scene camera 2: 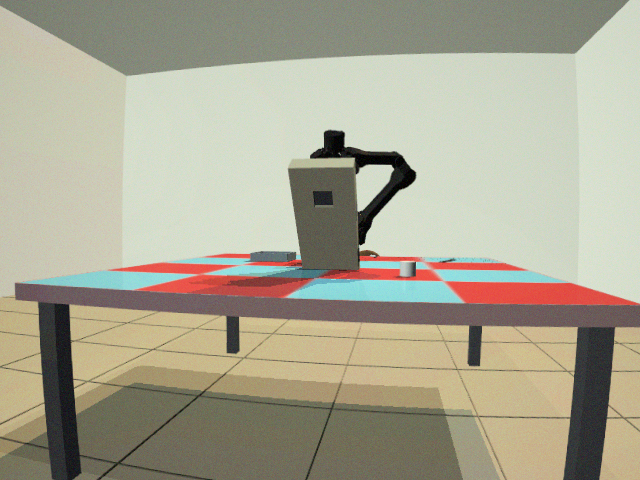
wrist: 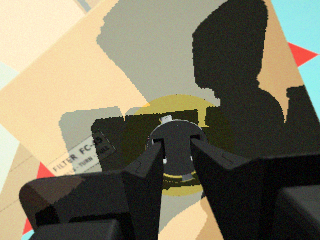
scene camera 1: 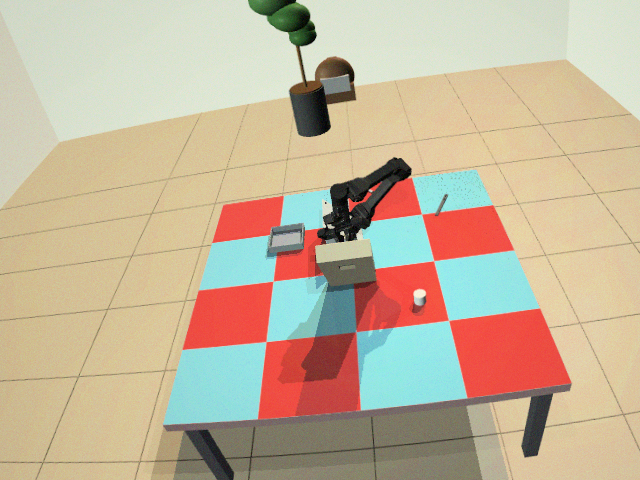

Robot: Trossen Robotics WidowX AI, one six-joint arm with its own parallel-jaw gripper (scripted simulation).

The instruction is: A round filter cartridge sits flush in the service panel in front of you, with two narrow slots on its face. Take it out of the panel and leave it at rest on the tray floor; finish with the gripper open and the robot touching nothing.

Path:
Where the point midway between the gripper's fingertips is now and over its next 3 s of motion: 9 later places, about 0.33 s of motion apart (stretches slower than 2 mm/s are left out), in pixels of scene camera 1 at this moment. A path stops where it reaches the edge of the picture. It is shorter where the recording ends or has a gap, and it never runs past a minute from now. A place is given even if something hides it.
The gripper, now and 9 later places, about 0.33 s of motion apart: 345,251; 345,252; 345,253; 345,253; 344,248; 342,238; 343,236; 343,239; 344,242; 345,243

